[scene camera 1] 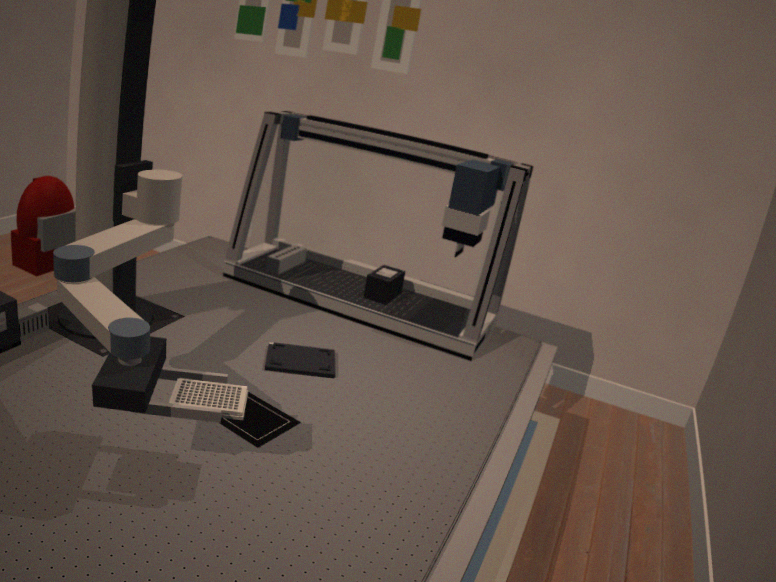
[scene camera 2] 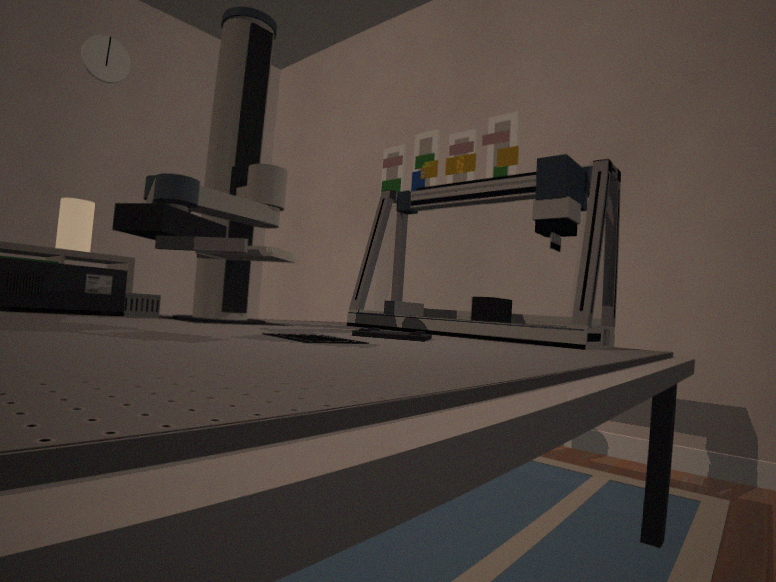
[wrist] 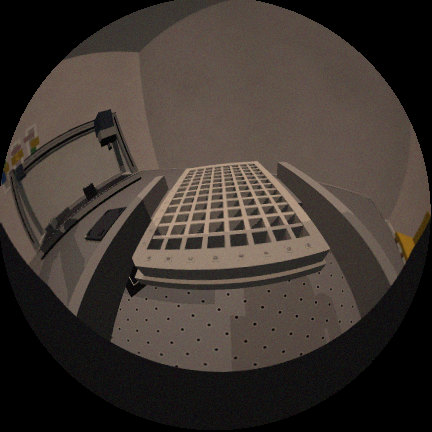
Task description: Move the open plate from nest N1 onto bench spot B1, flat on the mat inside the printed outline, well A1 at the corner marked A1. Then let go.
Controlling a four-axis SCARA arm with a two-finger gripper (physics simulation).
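Frame: origin at the arm's base, x ahead, y left, z up, level; metres.
Where they show: gripper, fingertip midpoint: (scene camera 1: 224, 397) (scene camera 2: 263, 251) (wrist: 221, 176).
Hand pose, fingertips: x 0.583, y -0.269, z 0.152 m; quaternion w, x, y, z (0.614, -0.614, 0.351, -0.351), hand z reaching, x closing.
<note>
Things, the pixels of their top centre, and the offset from my fingertips. "pt": a spot on its surface instead.
- open plate at its top centre: (wrist: 223, 185) (scene camera 2: 247, 248) (scene camera 1: 208, 394) dx -0.023, dy -0.013, dz +0.002 m
- spot B1 at a spot on its surface: (scene camera 2: 313, 338) pt dx -0.031, dy +0.142, dz -0.138 m
- dark rectangular piece at a spot on its surface: (scene camera 2: 391, 335) pt dx -0.041, dy +0.372, dz -0.132 m
- hanging head at a spot on its surface: (scene camera 1: 473, 187) (scene camera 2: 555, 172) pt dx +0.168, dy +0.734, dz +0.302 m
- black block at a spot on its surface: (scene camera 1: 383, 288) (scene camera 2: 488, 305) pt dx -0.033, dy +0.783, dz -0.045 m
- grey box at a spot on its surface: (scene camera 1: 288, 258) pt dx -0.356, dy +0.804, dz -0.053 m
The open plate (scene camera 1: 209, 394) (scene camera 2: 272, 253) (wrist: 224, 220) is pale, with a grid of square wells. My gripper (scene camera 1: 234, 395) (scene camera 2: 241, 244) (wrist: 221, 176) is shut on its two long sides. The plate looks level, high above the table in the scene camera 2 view. Marks on its near rim in the wrist view are too small to read. The black mat of spot B1 (scene camera 1: 270, 427) (scene camera 2: 313, 338) with its thin pale outline lies on the table, below the plate. The plate's far end covers part of it in the scene camera 1 view. The corner mark A1 is not readable. I cannot make out nest N1.
A dark rectangular piece (scene camera 1: 300, 360) (scene camera 2: 391, 335) (wrist: 105, 223) with corner marks lies behind the mat. Behind it stands a gantry frame (scene camera 1: 376, 319) (scene camera 2: 592, 250) with a hanging head (scene camera 1: 473, 187) (scene camera 2: 557, 181) (wrist: 105, 122), a black block (scene camera 1: 383, 288) (scene camera 2: 492, 309) and a grey box (scene camera 1: 288, 258).
</note>
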